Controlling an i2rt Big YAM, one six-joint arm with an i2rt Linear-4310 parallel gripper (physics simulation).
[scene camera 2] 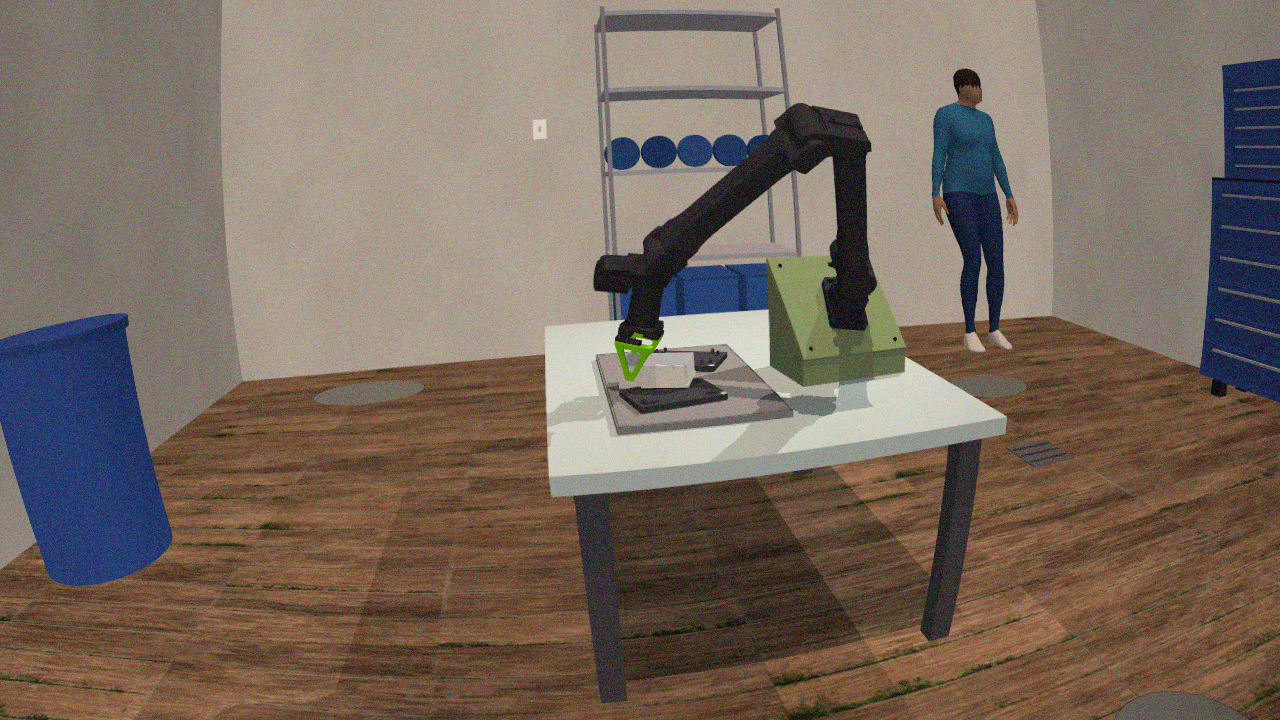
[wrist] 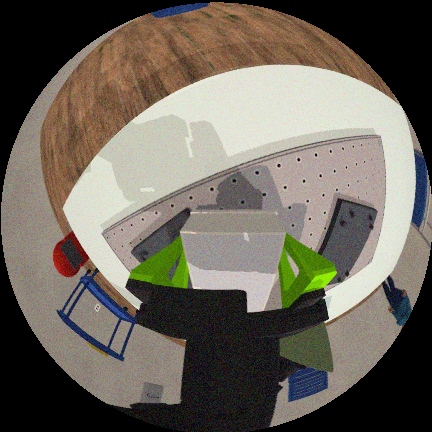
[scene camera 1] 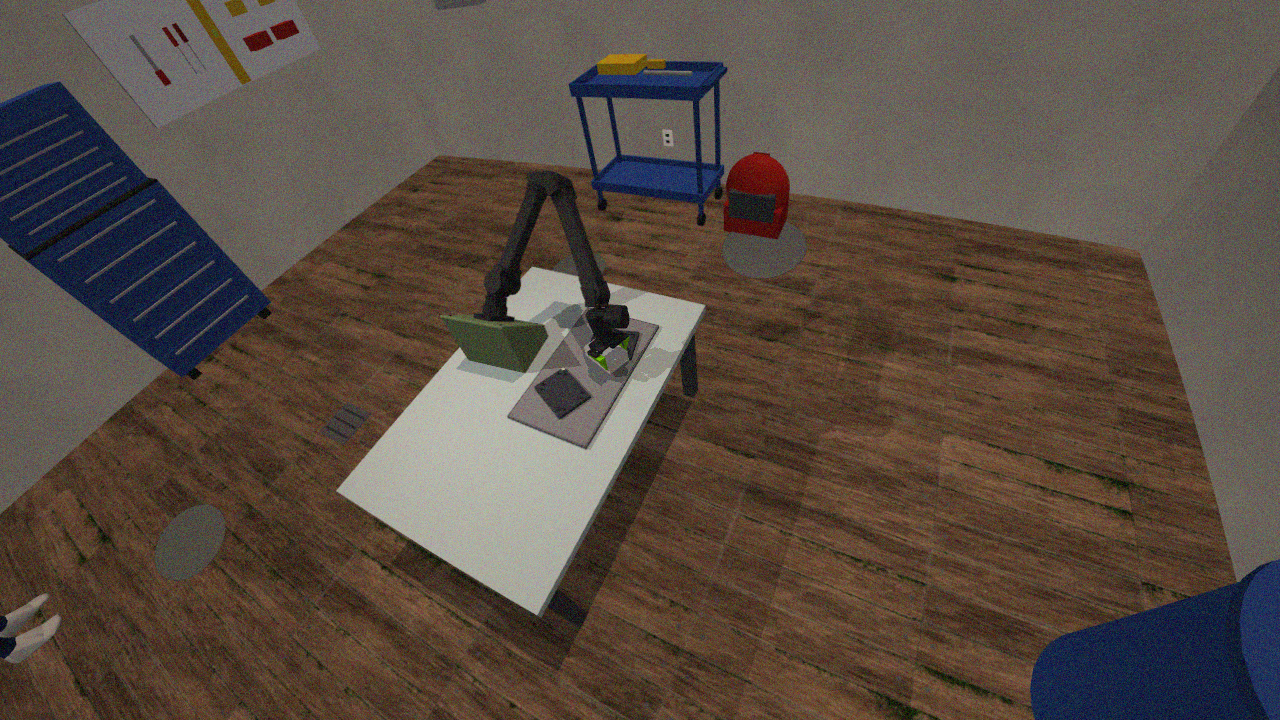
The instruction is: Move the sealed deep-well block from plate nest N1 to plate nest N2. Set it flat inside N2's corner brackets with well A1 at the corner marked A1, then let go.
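Frame: origin at the arm's base, x back, y right, z up, level; millimetres.
Where they show: gripper, fingertip midpoint: point(scene camera 2: 634, 374) point(wrist: 232, 232) point(scene camera 1: 615, 361); arm's base, origin of the base link: point(scene camera 2: 843, 305) point(wrist: 291, 359) point(scene camera 1: 494, 319).
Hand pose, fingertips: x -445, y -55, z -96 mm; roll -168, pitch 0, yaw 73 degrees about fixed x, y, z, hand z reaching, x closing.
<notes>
Each offset is from my fingertips to the top centre of the thing. Level surfaces: height alone.
The sealed deep-well block @[dx +42, dy -14, dz +33 mm] point(scene camera 1: 617, 361) point(scene camera 2: 671, 370) point(wrist: 232, 250) is pale grey-white. My gripper point(scene camera 1: 613, 352) point(scene camera 2: 639, 372) point(wrist: 232, 232) is shut on it, with a green finger on each side. The block looks roughly level and is held above the perforated board point(scene camera 1: 583, 433) point(scene camera 2: 756, 408) point(wrist: 330, 162), between the two dark nests. One nest @[dx +115, dy +164, dz -6 mm] point(scene camera 1: 562, 392) point(scene camera 2: 711, 360) point(wrist: 350, 232) lies to the right in the wrist view. The other nest @[dx +62, dy -80, dz -10 mm] point(scene camera 2: 675, 395) point(wrist: 162, 234) lies to the left there, partly hidden by a finger. The N1, N2 and A1 markings cannot be read.
A green sloped box point(scene camera 1: 496, 344) point(scene camera 2: 801, 331) point(wrist: 310, 347) stands on the white table @[dz -41 mm] point(scene camera 1: 456, 474) point(scene camera 2: 930, 411) beside the arm's base. A blue cart point(scene camera 1: 648, 90), a red welding helmet point(scene camera 1: 757, 179) and a blue barrel point(scene camera 2: 80, 447) stand off the table. A person point(scene camera 2: 969, 147) stands beyond it.
</notes>
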